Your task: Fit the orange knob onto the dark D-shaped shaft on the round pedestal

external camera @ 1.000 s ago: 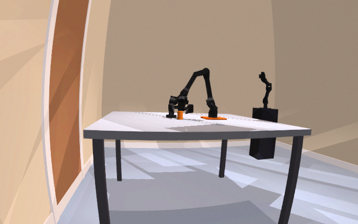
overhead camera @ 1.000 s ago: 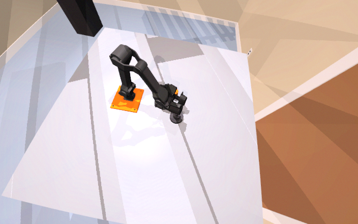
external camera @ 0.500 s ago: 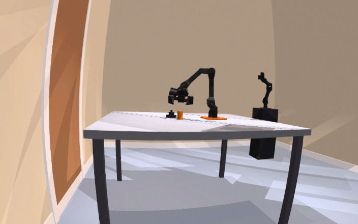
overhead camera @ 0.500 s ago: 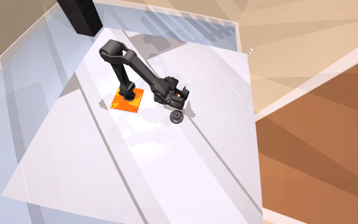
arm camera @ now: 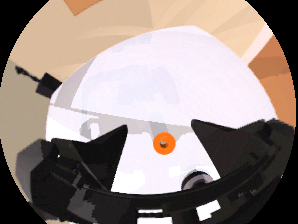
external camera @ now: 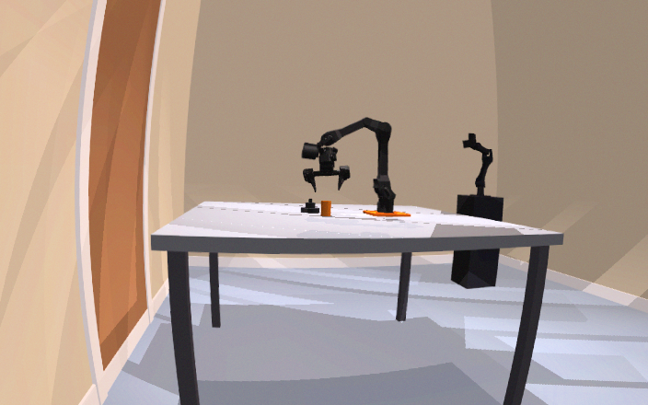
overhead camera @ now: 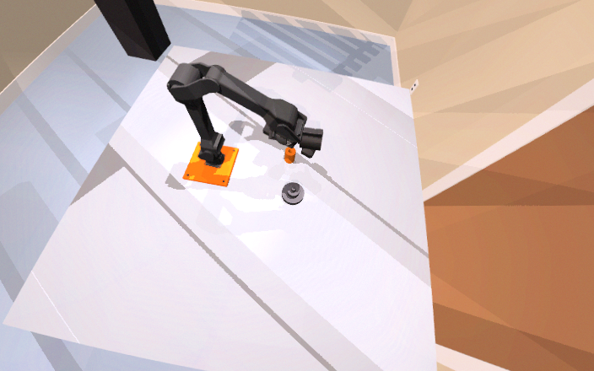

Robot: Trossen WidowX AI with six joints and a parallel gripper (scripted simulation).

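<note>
Now: gripper tip 3 cm to the left of the orange knob and 7 cm above it. From my gripper tip the other things lie so: round pedestal 4 cm ahead, 18 cm to the right, 7 cm below.
</note>
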